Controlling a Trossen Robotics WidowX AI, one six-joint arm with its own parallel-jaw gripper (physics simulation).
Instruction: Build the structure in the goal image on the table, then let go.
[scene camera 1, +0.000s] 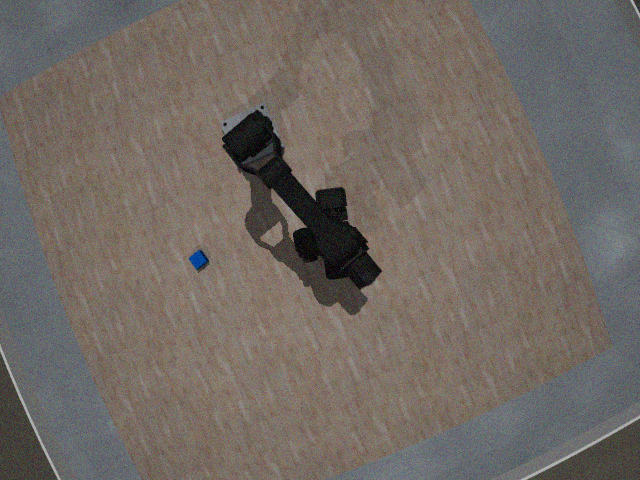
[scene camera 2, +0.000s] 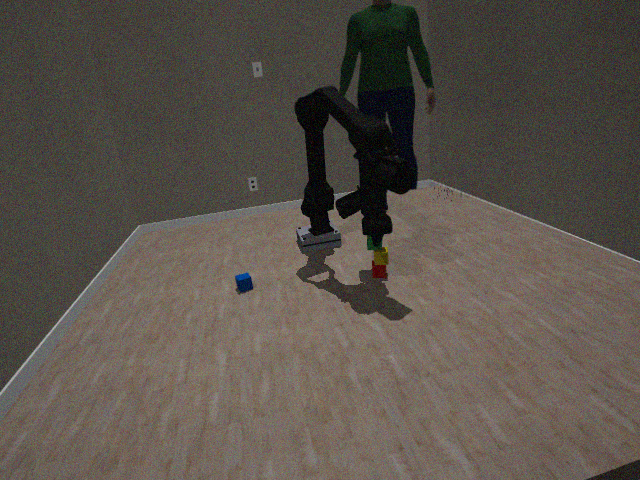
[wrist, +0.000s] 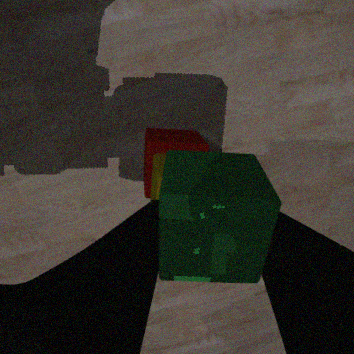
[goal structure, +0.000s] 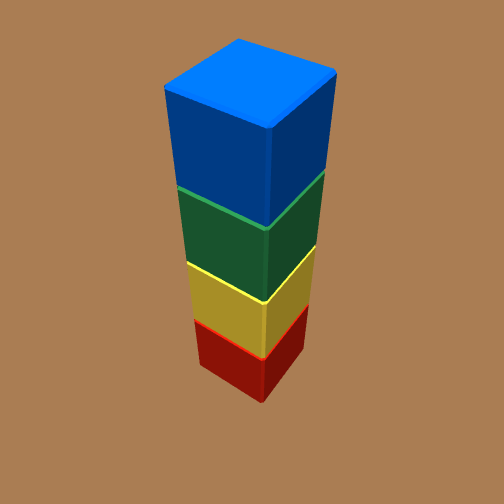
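Observation:
My gripper (scene camera 2: 377, 241) (wrist: 208, 213) is shut on a green cube (scene camera 2: 370, 243) (wrist: 215, 200), pointing down. In scene view 2 the green cube is partly hidden by a finger, just above and slightly left of a yellow cube (scene camera 2: 381, 256) (wrist: 156, 177). Whether they touch cannot be told. The yellow cube sits on a red cube (scene camera 2: 378, 270) (wrist: 171, 140), which stands on the table. In the wrist view the green cube hides most of the yellow one. A blue cube (scene camera 1: 197, 259) (scene camera 2: 244, 282) lies apart on the table. The arm hides the stack and gripper in scene view 1.
The arm's light base plate (scene camera 1: 262, 107) (scene camera 2: 325, 241) stands behind the stack in scene view 2. A person in a green top (scene camera 2: 385, 49) stands behind the arm there. The arm's shadow falls across the wooden surface (scene camera 1: 439, 310) (scene camera 2: 289, 387).

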